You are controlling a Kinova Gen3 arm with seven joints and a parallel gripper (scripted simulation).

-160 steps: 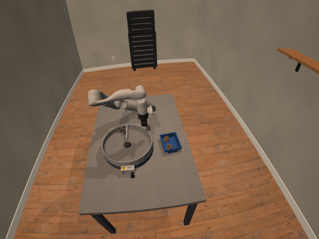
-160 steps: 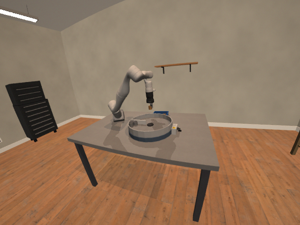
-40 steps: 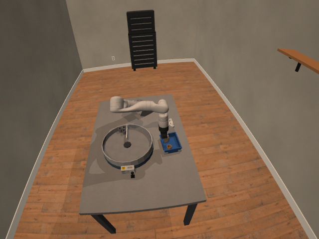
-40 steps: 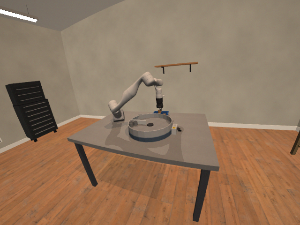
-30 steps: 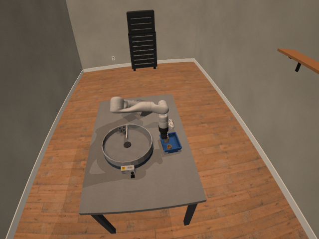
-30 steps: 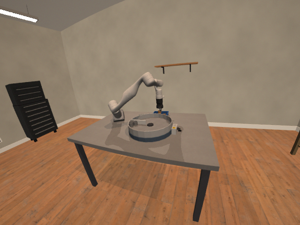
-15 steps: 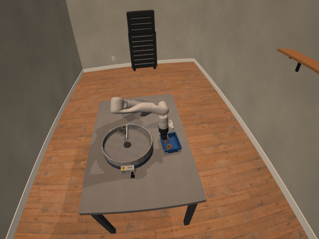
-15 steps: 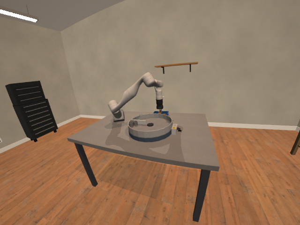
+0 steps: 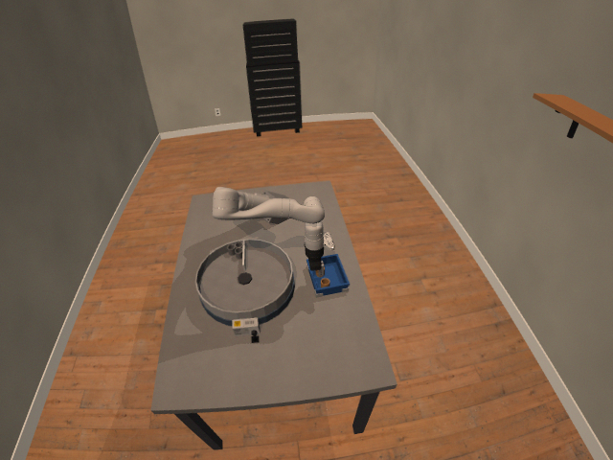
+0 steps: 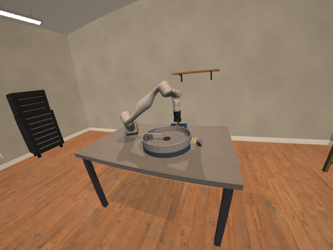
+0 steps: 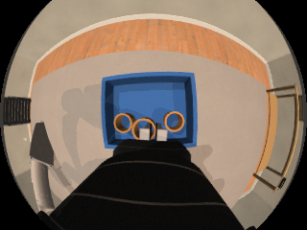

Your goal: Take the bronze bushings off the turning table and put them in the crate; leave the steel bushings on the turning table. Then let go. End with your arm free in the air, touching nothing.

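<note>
The blue crate lies 1 cm behind my hand, 3 cm to the left of it and 5 cm below it. From my hand the other things lie so: round turning table (6 cm behind, 32 cm to the right, 2 cm below).
</note>
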